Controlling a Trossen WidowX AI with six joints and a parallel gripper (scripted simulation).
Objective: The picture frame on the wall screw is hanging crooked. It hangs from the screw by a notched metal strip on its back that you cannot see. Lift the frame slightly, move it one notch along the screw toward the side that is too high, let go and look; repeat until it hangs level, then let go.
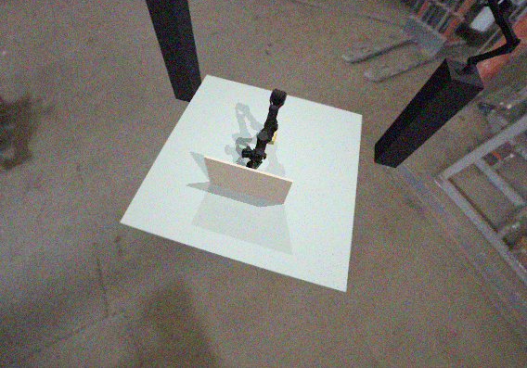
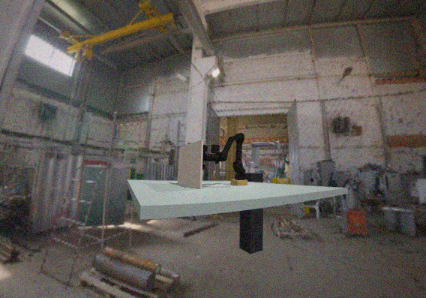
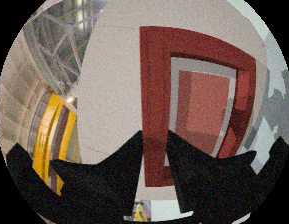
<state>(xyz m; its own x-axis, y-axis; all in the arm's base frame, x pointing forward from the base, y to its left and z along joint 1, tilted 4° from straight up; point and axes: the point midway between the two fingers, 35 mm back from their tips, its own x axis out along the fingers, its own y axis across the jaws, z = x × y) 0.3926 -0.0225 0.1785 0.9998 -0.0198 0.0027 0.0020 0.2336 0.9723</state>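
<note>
The picture frame lies 10 mm ahead of my gripper tip, 20 mm to the right of it and 50 mm below it. The rest, counted from my gripper tip: wall panel (20 mm ahead, 20 mm to the right, 60 mm below).
</note>
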